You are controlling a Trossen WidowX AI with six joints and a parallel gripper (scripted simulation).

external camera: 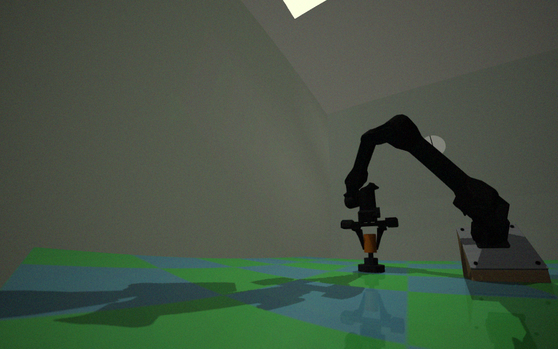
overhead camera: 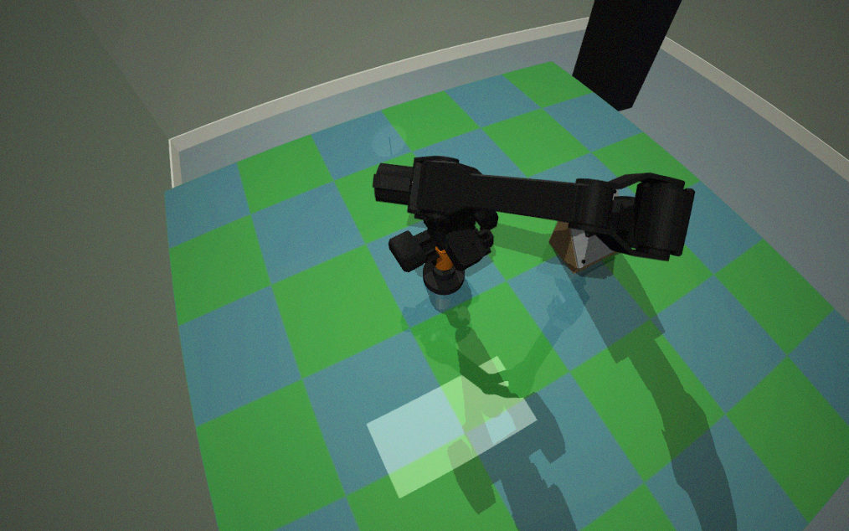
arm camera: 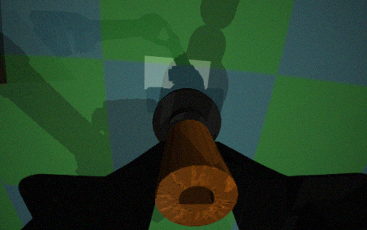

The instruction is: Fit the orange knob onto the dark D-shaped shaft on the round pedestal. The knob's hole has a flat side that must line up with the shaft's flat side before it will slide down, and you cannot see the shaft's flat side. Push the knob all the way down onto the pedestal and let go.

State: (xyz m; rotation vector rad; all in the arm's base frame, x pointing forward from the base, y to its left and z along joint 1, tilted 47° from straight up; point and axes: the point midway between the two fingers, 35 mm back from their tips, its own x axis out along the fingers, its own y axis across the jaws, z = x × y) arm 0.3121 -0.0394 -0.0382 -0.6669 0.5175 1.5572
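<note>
Now: gripper tip 40 mm above the shaft. Also, from my gripper tip: orange knob (20 mm above).
</note>
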